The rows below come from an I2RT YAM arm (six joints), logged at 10 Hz.
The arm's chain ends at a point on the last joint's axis. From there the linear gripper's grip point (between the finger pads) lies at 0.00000 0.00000 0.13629 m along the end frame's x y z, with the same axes.
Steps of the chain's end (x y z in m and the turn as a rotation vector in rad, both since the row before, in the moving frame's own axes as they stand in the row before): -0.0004 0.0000 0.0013 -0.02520 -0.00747 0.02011; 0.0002 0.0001 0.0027 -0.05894 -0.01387 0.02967; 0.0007 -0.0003 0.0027 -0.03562 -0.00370 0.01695; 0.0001 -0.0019 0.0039 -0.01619 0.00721 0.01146; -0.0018 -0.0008 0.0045 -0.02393 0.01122 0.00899
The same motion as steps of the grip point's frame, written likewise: -0.0015 0.0034 0.0013 -0.02520 -0.00747 0.02011; -0.0018 0.0081 0.0025 -0.05894 -0.01387 0.02967; 0.0002 0.0045 0.0026 -0.03562 -0.00370 0.01695; 0.0011 0.0003 0.0039 -0.01619 0.00721 0.01146; -0.0003 0.0025 0.0045 -0.02393 0.01122 0.00899
